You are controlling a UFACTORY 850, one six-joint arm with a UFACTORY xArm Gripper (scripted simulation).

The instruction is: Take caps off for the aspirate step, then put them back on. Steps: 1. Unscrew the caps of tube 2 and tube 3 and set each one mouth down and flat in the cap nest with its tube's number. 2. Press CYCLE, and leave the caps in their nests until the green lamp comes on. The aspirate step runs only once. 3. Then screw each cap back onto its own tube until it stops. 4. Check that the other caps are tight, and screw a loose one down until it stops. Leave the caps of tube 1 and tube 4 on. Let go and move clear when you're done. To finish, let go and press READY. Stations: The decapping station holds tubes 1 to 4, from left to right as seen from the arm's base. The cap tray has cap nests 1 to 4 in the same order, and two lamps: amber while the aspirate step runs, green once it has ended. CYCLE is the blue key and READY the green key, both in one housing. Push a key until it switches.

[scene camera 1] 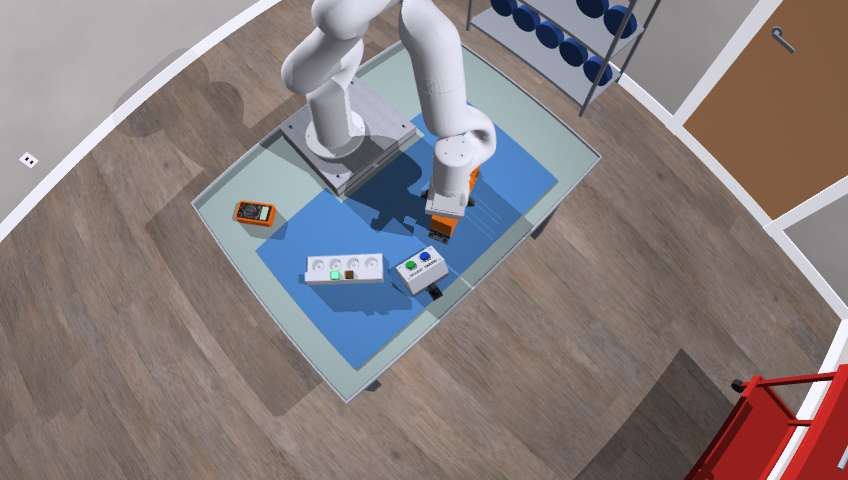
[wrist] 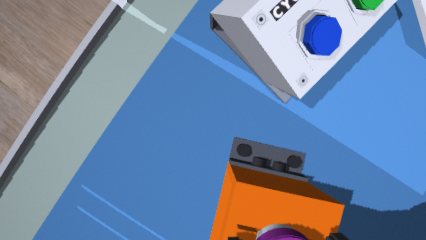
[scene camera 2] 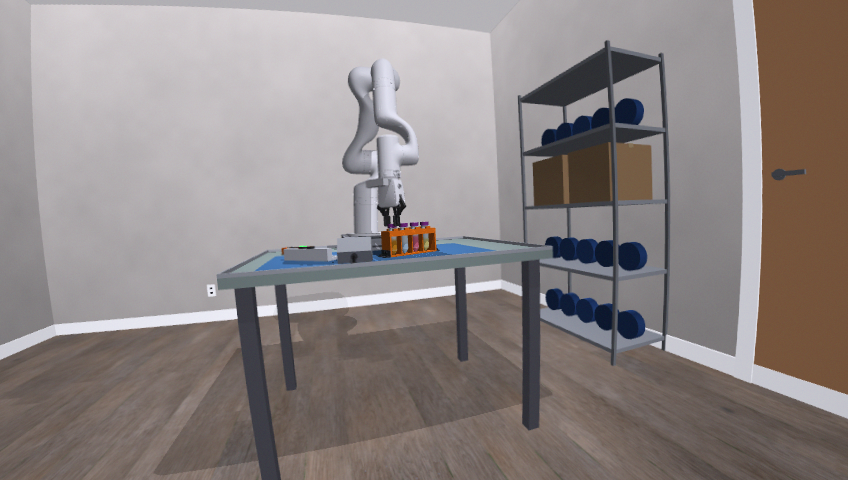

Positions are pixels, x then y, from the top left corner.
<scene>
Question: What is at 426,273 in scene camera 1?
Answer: A grey key housing.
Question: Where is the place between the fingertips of my gripper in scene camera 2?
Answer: At 392,226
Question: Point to a grey key housing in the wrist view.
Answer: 272,46
</scene>
